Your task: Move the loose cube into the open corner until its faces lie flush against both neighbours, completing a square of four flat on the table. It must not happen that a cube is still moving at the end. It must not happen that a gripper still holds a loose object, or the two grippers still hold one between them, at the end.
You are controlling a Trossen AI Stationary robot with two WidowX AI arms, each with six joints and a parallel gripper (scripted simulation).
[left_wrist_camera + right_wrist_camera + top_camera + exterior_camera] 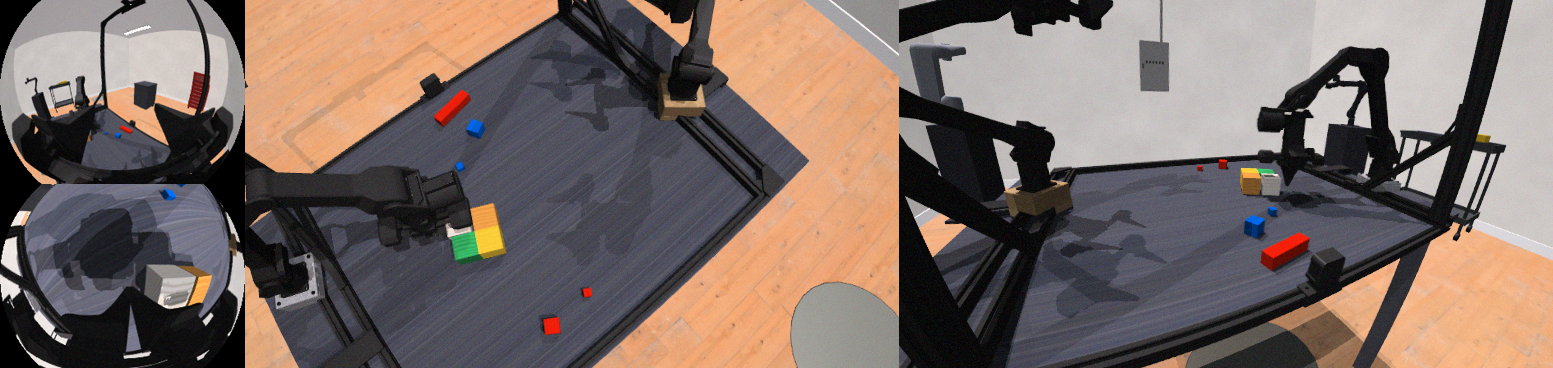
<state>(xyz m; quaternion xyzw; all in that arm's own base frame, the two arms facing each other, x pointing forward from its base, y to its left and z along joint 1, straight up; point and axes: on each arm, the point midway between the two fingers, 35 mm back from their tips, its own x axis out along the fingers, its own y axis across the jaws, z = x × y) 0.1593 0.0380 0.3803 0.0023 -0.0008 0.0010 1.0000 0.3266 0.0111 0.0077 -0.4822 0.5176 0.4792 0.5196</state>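
My right hand is 5 cm to the right of the white cube, 3 cm above it and 1 cm short of it. Also, from my right hand: green cube 6 cm ahead, 5 cm to the left, 3 cm below; then orange cube 11 cm to the left, 3 cm below, 3 cm ahead; then yellow cube 10 cm to the left, 8 cm ahead, 3 cm below.
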